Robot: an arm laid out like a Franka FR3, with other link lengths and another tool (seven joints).
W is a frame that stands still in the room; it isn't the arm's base.
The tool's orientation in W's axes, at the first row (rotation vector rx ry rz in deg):
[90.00 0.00 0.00]
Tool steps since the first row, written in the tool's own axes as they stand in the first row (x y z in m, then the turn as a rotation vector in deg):
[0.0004 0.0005 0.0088 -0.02 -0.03 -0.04]
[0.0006 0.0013 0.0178 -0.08 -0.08 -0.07]
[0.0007 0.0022 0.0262 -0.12 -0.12 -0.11]
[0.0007 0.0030 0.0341 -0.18 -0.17 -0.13]
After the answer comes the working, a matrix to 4 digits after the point.
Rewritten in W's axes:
[0.0004 -0.0088 0.0005 -0.02 0.04 -0.03]
[0.0006 -0.0178 0.0013 -0.08 0.07 -0.08]
[0.0007 -0.0262 0.0022 -0.12 0.11 -0.12]
[0.0007 -0.0341 0.0030 -0.18 0.13 -0.17]

The tool's axes in the first row as the columns of a matrix, in W's axes (rounded; the answer above uses it unrounded):
[1.0000 0.0000 0.0000]
[0.0000 0.0000 -1.0000]
[0.0000 1.0000 0.0000]

